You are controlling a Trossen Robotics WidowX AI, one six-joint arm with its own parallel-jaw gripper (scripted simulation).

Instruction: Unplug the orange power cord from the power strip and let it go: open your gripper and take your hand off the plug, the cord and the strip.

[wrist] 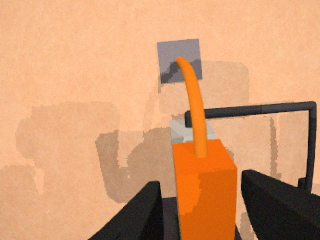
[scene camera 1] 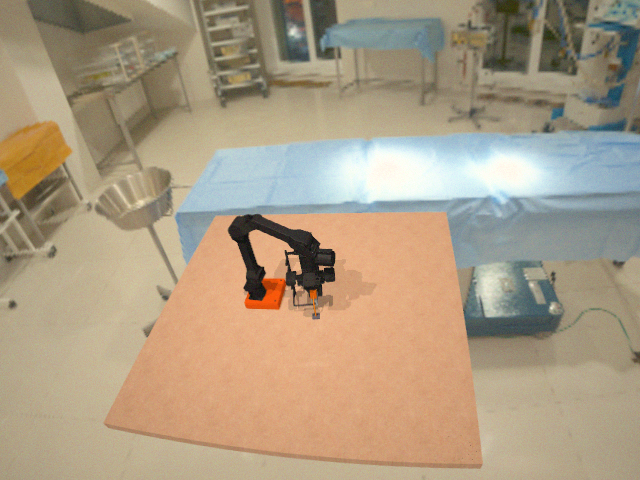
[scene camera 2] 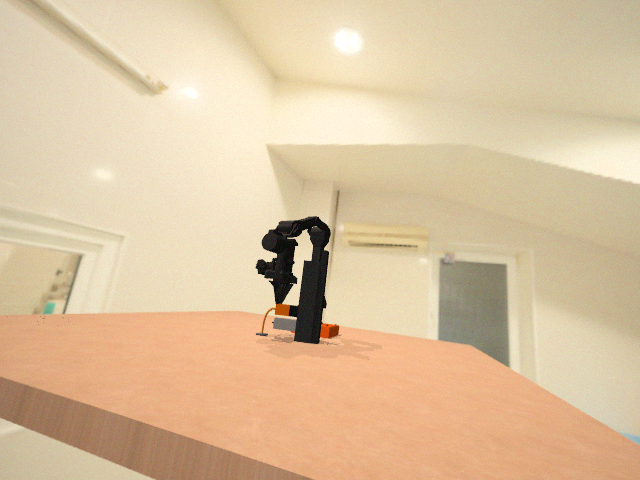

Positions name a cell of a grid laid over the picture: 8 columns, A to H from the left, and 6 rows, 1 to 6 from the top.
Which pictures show my gripper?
The wrist view, scene camera 1 and scene camera 2: all of them.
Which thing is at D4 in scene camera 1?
My gripper.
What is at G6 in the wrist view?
My gripper.
